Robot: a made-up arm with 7 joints.
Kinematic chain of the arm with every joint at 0, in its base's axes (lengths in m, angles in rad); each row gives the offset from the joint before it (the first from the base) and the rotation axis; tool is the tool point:
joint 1: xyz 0 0 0.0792 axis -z
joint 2: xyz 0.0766 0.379 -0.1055 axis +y
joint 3: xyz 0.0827 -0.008 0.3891 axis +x
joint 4: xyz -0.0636 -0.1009 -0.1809 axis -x
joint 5: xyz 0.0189 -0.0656 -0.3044 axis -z
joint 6: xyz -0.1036 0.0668 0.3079 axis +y
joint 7: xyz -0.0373 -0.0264 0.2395 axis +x
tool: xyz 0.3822 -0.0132 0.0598
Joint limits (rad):
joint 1: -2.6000..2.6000
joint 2: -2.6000..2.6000
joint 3: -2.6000..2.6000
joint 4: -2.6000..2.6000
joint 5: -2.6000..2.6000
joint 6: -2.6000..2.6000
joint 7: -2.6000..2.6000
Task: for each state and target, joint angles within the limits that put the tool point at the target. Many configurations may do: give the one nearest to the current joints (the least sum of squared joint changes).
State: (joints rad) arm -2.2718 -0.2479 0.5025 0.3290 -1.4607 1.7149 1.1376
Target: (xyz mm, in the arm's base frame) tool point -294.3 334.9 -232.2
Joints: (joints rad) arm -1.3051 -0.4788 0.5519 0.2705 -1.5455 2.1150 1.1091
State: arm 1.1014 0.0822 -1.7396 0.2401 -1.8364 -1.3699 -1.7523
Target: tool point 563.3 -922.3 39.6
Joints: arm 1.6652 1.1752 -1.6512 0.2909 -2.3927 -1.6497 -1.7107
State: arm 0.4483 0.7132 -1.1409 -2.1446 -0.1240 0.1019 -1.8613
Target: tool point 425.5 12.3 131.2
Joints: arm -0.1392 0.3513 -0.5373 -2.4035 -0.0710 -0.0017 -1.9529
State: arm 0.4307 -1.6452 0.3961 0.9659 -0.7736 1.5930 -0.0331
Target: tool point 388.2 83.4 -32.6
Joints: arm 0.4770 -1.3348 0.5454 0.8366 -0.8531 1.9384 -0.0995
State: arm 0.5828 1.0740 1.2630 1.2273 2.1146 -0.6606 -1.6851
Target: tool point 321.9 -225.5 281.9
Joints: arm 0.9876 0.7232 1.3718 0.8835 2.2427 -0.2550 -1.6858
